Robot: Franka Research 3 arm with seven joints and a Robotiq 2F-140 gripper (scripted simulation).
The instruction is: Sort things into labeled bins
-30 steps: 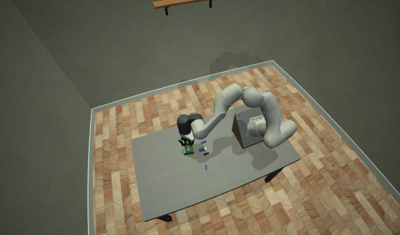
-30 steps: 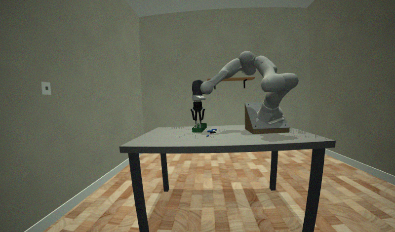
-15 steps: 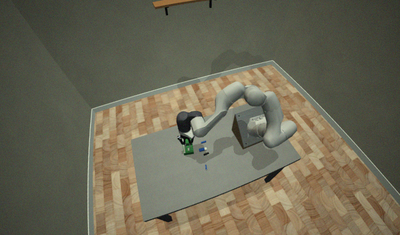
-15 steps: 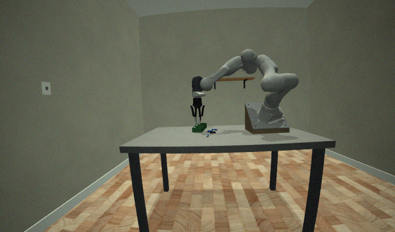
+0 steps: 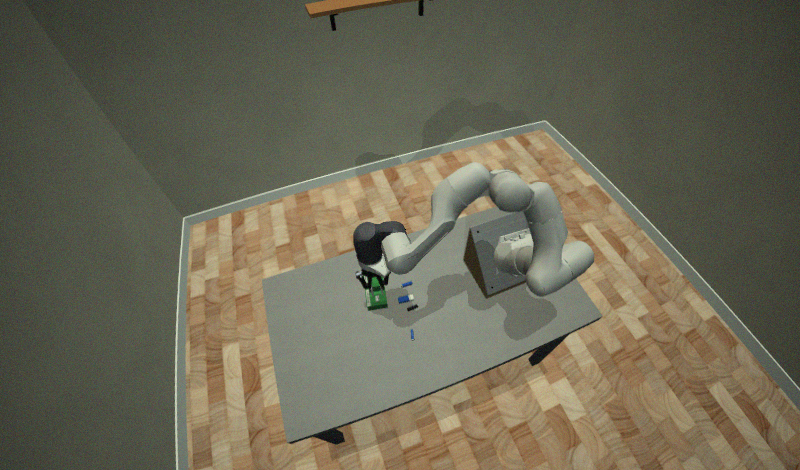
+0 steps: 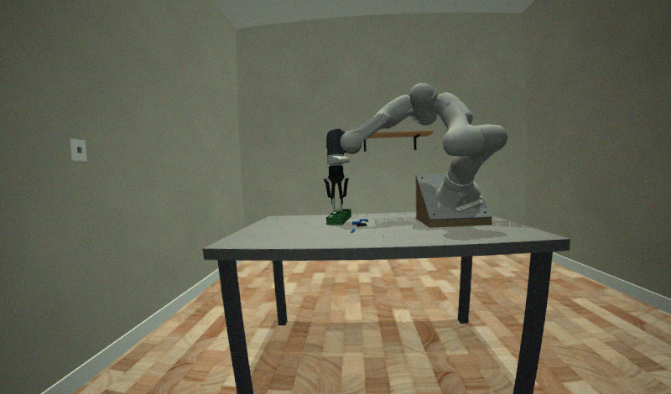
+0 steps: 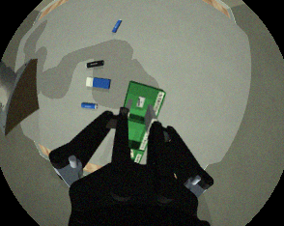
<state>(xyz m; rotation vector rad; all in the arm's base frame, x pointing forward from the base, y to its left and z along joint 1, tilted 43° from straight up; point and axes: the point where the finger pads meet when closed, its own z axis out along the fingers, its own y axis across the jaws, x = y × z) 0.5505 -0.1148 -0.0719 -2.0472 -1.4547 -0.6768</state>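
My hand is 110 mm past the blue-and-white piece, 50 mm to the right of it and 90 mm above it. From my hand the other things lie so: green bin (20 mm behind, 80 mm to the right, 80 mm below); black piece (110 mm behind, 100 mm to the left, 90 mm below); pale grey piece (10 mm to the right, 90 mm below).
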